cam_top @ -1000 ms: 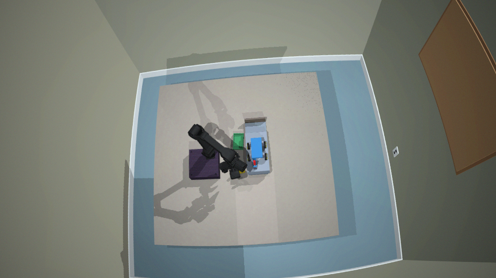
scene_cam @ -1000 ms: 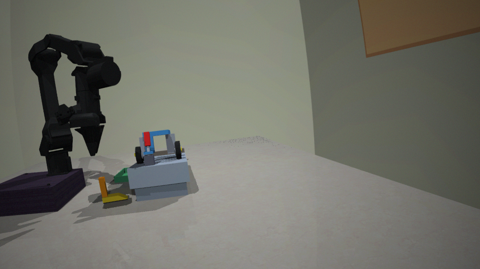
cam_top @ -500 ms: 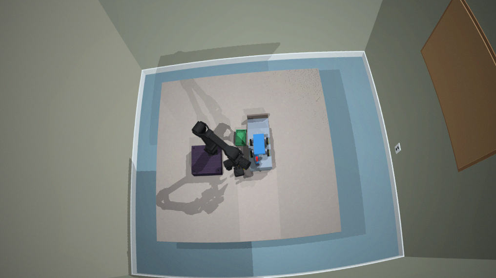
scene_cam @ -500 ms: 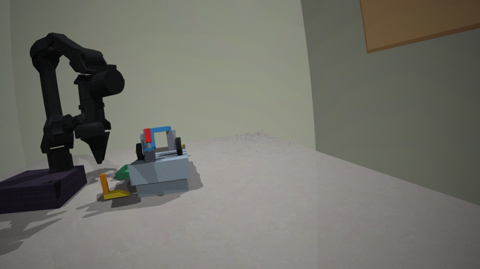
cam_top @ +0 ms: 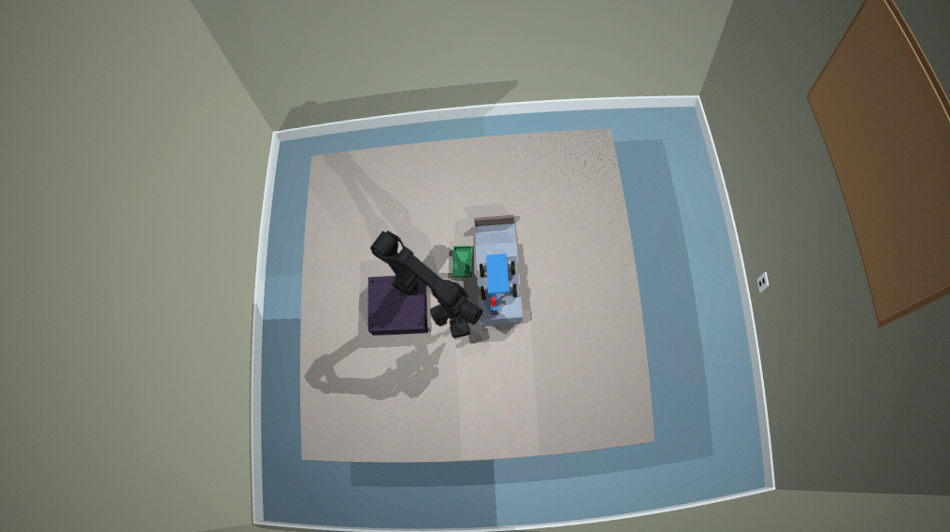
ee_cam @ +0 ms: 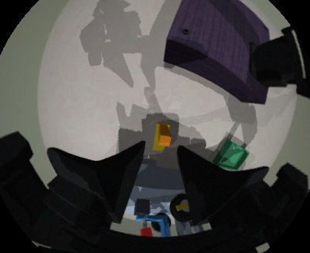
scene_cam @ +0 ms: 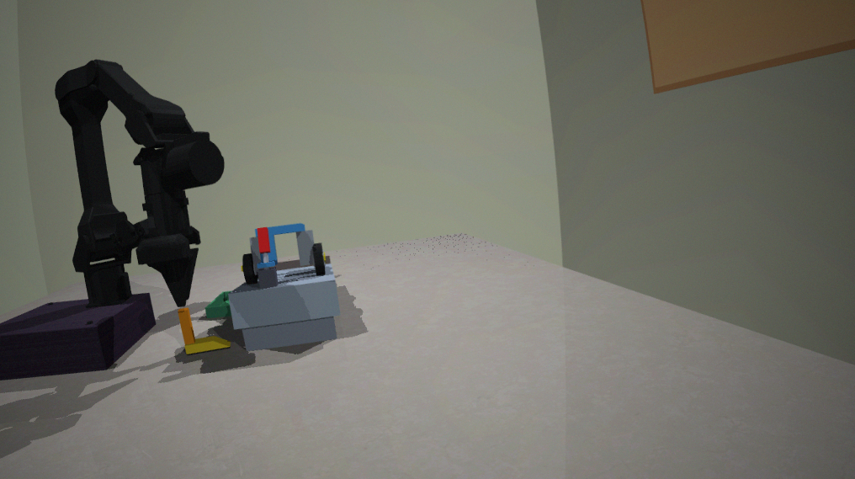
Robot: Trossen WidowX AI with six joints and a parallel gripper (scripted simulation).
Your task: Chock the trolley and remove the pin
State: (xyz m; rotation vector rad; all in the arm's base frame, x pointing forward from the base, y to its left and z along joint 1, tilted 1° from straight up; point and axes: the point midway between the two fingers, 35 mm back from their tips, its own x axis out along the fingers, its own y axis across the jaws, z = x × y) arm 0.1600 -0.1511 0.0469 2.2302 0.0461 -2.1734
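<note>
Now: the yellow chock 50 mm below my gripper tip and 20 mm ahead of it. Also, from my gripper tip: blue trolley 160 mm ahead, 100 mm to the left, 30 mm above; then green tray 230 mm to the left, 80 mm below, 50 mm ahead; then red-headed stop pin 130 mm ahead, 50 mm above.
</note>
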